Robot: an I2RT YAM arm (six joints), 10 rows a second.
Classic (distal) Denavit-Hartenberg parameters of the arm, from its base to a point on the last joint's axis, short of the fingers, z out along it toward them. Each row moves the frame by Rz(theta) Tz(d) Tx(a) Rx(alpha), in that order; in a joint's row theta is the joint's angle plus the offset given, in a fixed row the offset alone. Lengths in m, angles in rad.
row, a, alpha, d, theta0
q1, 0.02, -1.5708, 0.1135, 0
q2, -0.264, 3.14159, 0, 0
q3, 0.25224, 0, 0, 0.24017
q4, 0.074, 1.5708, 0, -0.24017
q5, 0, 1.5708, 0, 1.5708
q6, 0, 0, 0.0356, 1.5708
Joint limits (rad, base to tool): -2.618..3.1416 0..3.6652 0..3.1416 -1.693..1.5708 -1.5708..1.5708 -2.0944..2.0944
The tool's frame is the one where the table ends.
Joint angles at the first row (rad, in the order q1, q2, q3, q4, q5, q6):
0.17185, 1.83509, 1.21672, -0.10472, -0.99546, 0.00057
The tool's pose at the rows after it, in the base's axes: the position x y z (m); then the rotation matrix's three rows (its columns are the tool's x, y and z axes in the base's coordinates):
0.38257 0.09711 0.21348; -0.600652 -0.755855 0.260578; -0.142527 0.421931 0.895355; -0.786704 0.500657 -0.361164
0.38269 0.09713 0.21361; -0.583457 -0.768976 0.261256; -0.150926 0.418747 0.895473; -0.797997 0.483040 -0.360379
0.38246 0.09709 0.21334; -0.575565 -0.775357 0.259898; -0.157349 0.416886 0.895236; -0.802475 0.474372 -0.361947
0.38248 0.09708 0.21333; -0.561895 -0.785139 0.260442; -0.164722 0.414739 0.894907; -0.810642 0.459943 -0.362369
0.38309 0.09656 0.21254; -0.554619 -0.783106 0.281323; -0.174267 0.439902 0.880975; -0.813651 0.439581 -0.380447
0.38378 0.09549 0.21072; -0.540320 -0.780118 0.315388; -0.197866 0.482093 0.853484; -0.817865 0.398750 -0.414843
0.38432 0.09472 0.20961; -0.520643 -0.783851 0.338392; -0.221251 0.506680 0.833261; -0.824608 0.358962 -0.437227
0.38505 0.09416 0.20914; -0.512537 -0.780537 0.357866; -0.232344 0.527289 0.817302; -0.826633 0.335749 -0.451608
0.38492 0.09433 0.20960; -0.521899 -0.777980 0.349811; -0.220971 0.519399 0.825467; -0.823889 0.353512 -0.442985
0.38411 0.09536 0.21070; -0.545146 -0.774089 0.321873; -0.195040 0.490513 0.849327; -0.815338 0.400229 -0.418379
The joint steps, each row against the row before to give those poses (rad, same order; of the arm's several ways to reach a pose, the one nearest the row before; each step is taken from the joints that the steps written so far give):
0.00116, -0.00002, -0.00001, 0.00191, 0.00344, -0.06827
-0.00001, 0.00002, 0.00001, 0.00192, 0.00000, -0.02061
0.00000, 0.00001, 0.00000, -0.00381, 0.00000, -0.01411
0.00001, 0.00000, 0.00002, -0.00002, 0.00076, -0.01754
0.00000, -0.00002, -0.00002, -0.00267, 0.03090, -0.01336
0.00000, 0.00000, -0.00003, -0.01065, 0.05531, -0.03242
-0.00001, 0.00001, 0.00001, -0.00573, 0.03777, -0.03396
0.00001, -0.00001, 0.00000, 0.00076, 0.02899, -0.01220
-0.00039, 0.00000, 0.00002, 0.00264, -0.01450, 0.01602
0.00039, 0.00002, 0.00000, 0.00422, -0.04386, 0.03777

